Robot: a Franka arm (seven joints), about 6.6 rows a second.
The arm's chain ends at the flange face. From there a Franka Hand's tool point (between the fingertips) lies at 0.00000 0.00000 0.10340 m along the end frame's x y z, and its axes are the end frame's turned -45 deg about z.
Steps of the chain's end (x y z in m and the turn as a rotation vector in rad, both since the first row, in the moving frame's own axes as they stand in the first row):
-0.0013, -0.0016, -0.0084, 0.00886, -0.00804, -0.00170
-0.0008, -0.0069, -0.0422, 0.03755, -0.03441, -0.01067
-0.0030, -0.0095, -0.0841, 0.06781, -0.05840, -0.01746
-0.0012, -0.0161, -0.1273, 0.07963, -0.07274, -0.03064
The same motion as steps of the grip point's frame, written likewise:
0.0003, -0.0033, -0.0084, 0.01195, 0.00058, -0.00170
0.0045, -0.0107, -0.0423, 0.05088, 0.00222, -0.01067
0.0052, -0.0181, -0.0845, 0.08924, 0.00665, -0.01746
0.0109, -0.0234, -0.1279, 0.10774, 0.00487, -0.03064

